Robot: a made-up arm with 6 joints. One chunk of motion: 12 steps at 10 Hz.
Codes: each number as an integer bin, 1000 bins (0 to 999) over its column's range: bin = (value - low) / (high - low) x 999, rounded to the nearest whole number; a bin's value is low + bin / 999 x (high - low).
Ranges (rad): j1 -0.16..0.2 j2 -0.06..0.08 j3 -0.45..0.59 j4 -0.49..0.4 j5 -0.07..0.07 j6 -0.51..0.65
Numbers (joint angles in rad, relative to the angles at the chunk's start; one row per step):
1: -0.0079 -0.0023 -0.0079 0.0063 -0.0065 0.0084
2: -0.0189 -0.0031 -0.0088 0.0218 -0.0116 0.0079
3: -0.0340 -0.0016 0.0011 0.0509 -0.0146 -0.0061
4: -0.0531 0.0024 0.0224 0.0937 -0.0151 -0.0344
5: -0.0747 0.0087 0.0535 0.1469 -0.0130 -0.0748
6: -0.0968 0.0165 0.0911 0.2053 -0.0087 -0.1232
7: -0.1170 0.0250 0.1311 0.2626 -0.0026 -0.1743
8: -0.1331 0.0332 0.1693 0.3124 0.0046 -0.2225
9: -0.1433 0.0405 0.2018 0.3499 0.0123 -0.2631
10: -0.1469 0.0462 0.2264 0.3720 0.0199 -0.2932
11: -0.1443 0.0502 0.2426 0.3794 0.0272 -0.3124
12: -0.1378 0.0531 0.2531 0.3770 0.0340 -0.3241
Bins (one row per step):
1: 422 412 425 557 453 446
2: 392 406 424 574 417 446
3: 350 417 433 607 395 434
4: 297 445 454 655 392 410
5: 237 490 484 715 407 375
6: 175 546 520 780 437 333
7: 119 607 558 845 481 289
8: 75 665 595 901 532 248
9: 46 717 626 943 587 213
10: 36 758 650 968 642 187
11: 44 786 665 976 694 170
12: 62 807 675 973 742 160

